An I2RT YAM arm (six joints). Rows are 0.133 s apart.
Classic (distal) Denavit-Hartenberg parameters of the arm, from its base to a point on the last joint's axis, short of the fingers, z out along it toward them. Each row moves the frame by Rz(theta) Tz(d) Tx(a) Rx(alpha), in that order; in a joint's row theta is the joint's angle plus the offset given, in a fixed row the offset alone. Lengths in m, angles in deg.
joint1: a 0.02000, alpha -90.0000, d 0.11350, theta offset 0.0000
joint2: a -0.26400, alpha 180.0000, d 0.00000, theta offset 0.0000
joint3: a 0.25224, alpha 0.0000, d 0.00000, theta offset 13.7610
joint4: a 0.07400, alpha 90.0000, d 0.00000, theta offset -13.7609
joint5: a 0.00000, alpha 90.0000, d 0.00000, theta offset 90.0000
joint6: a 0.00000, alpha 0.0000, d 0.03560, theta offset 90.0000
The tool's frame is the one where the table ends.
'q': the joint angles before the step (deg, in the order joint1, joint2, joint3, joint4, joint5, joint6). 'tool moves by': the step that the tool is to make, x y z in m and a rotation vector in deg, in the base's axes. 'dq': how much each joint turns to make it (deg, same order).
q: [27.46 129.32 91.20 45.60 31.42 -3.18]
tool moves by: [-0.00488 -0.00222 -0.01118 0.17 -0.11 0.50]
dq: [0.00 0.00 -2.86 2.94 -0.48 0.19]
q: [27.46 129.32 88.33 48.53 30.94 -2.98]
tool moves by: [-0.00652 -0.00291 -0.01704 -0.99 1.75 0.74]
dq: [0.00 -0.07 -3.60 1.52 -0.74 0.01]
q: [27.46 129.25 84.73 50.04 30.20 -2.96]
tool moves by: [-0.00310 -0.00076 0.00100 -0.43 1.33 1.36]
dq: [0.00 -1.14 -0.99 -1.72 -1.33 0.39]
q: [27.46 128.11 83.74 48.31 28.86 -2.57]
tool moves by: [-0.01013 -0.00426 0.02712 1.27 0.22 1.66]
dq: [0.00 -5.11 -1.48 -3.95 -1.57 1.51]
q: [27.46 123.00 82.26 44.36 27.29 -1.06]
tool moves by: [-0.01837 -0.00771 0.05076 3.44 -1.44 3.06]
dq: [0.00 -8.22 -0.92 -5.70 -2.86 2.91]
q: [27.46 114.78 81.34 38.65 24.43 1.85]
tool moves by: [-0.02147 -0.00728 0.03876 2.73 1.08 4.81]
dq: [0.11 -7.43 -0.72 -7.75 -4.44 3.56]
